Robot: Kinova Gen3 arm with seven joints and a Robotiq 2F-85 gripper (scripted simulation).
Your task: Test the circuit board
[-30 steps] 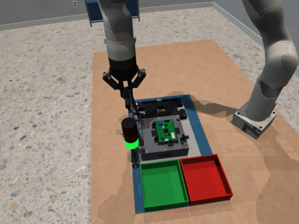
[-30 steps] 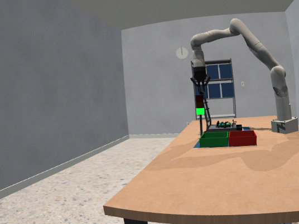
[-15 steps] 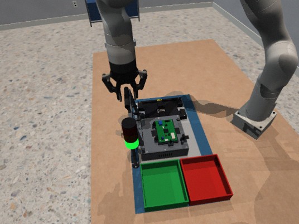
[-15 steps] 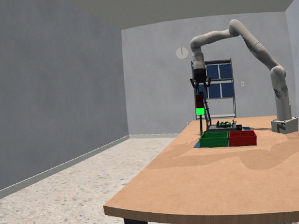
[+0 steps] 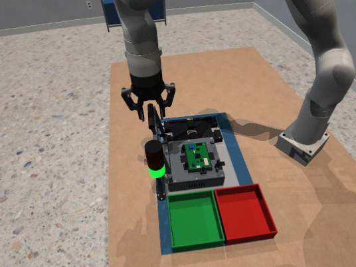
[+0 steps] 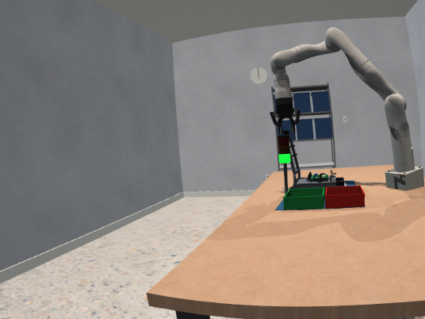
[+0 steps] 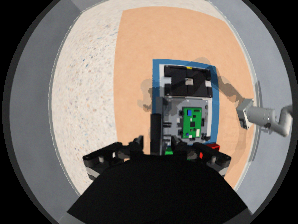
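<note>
Now: the green circuit board 20 cm below my hand, 13 cm behind it and 1 cm to the right of it. Also, from my hand: red bin: 26 cm below, 25 cm behind, 19 cm to the left; green bin: 26 cm below, 19 cm to the left, 10 cm behind; tester lid: 9 cm below, 1 cm behind.
</note>
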